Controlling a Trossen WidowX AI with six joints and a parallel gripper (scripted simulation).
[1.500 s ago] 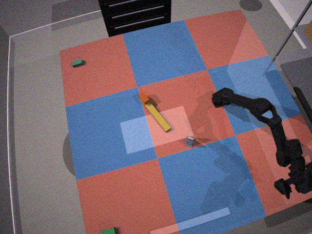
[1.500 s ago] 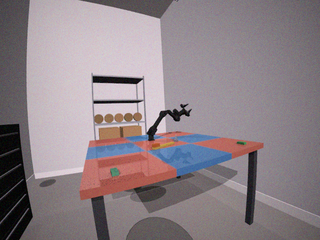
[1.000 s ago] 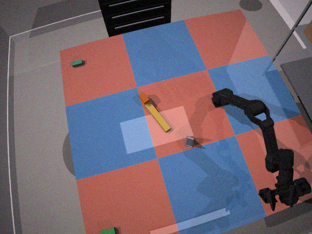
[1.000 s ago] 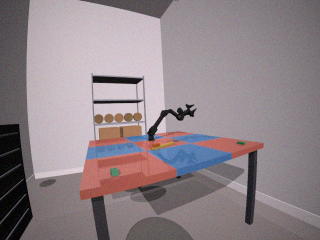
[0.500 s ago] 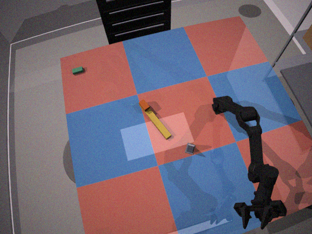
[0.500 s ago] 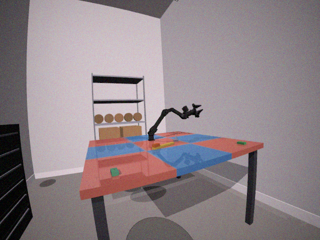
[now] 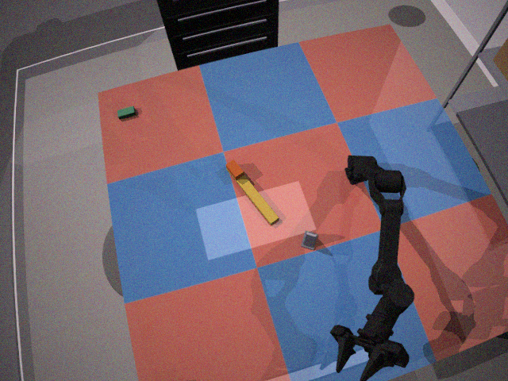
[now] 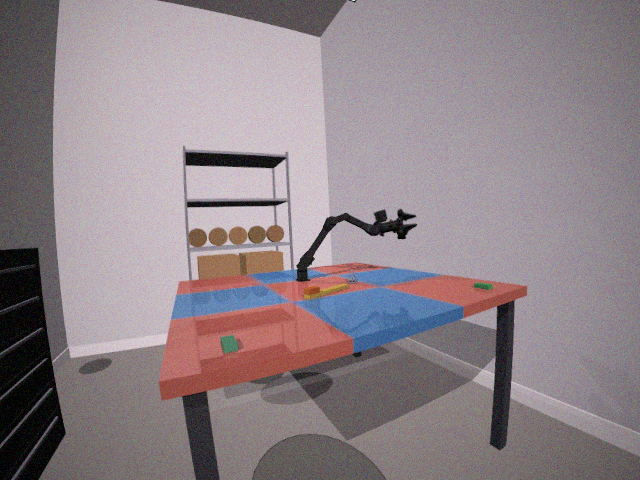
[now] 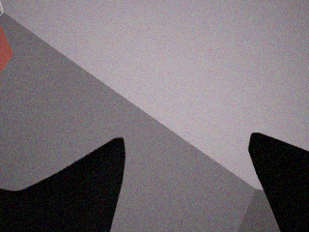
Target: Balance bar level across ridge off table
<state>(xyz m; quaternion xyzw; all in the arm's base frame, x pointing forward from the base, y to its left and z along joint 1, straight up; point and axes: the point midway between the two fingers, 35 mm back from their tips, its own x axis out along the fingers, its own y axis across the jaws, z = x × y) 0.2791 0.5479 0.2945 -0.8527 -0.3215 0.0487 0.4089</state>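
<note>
Right now the grey wedge is 70 mm behind my gripper tip, 390 mm to the right of it and 270 mm below it. The rest, counted from my gripper tip: green block 430 mm ahead, 1070 mm to the right, 290 mm below.
</note>
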